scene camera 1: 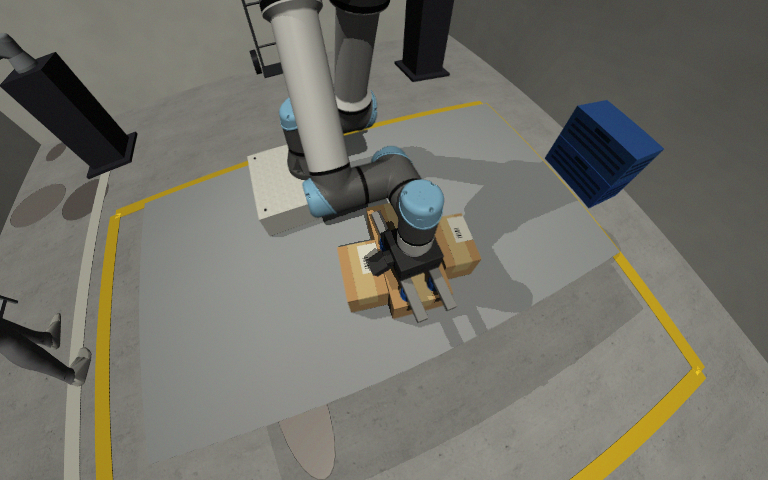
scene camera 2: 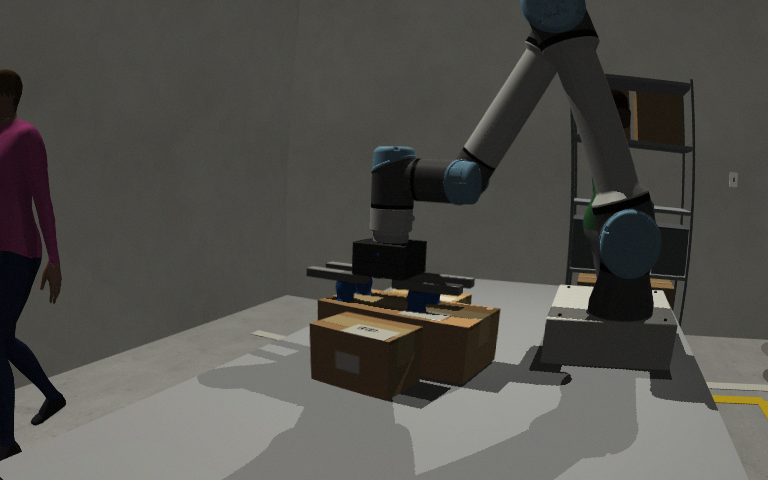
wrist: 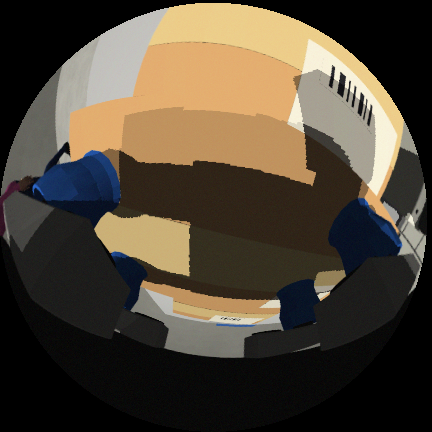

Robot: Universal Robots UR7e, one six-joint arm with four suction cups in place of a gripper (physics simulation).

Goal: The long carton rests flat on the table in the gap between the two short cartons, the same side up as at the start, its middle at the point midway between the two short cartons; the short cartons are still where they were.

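Places are measured from the arm's base along level axes (x ahead, y left, z up), in metres.
Where they show: end effector, tool point: (scene camera 2: 388, 307) (wrist: 223, 241); arm's base, origin of the base link: (scene camera 2: 620, 310).
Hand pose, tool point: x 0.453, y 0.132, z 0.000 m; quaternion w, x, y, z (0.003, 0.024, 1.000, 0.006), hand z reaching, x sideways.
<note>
Things, the pixels of their top centre, and the offset from my tool point. Level surfaces: height alone.
- long carton, middle of its top: (wrist: 287, 277) (scene camera 2: 409, 305) (scene camera 1: 406, 247) 0.046 m back, 0.015 m left, 0.014 m up
- left short carton, middle of its top: (scene camera 2: 427, 294) (scene camera 1: 361, 269) 0.038 m back, 0.113 m right, 0.006 m up
- right short carton, middle of its top: (wrist: 224, 315) (scene camera 2: 365, 325) (scene camera 1: 454, 238) 0.023 m back, 0.148 m left, 0.006 m up
- grey table, its level: 0.094 m down
My gripper (scene camera 1: 416, 266) (scene camera 2: 387, 291) (wrist: 220, 245) has its blue cups down on top of the long carton (scene camera 1: 400, 309) (scene camera 2: 478, 333) (wrist: 215, 190), shut on it. The carton is level, label side up, in the gap between the short cartons, its underside at or very near the table; contact is unclear. The left short carton (scene camera 1: 356, 283) (wrist: 200, 65) lies close along one side, mostly hidden in scene camera 2. The right short carton (scene camera 1: 461, 246) (scene camera 2: 351, 356) (wrist: 195, 307) lies on the other side. Both short cartons sit flat. Narrow side gaps are partly hidden by the gripper.
The grey table (scene camera 1: 226, 316) (scene camera 2: 339, 441) bears the robot's pale base box (scene camera 1: 277, 192) (scene camera 2: 606, 342) behind the cartons. Blue crates (scene camera 1: 606, 147) stand beyond the right edge. A person (scene camera 2: 25, 192) stands at the left, and a shelf rack (scene camera 2: 692, 169) at the back right.
</note>
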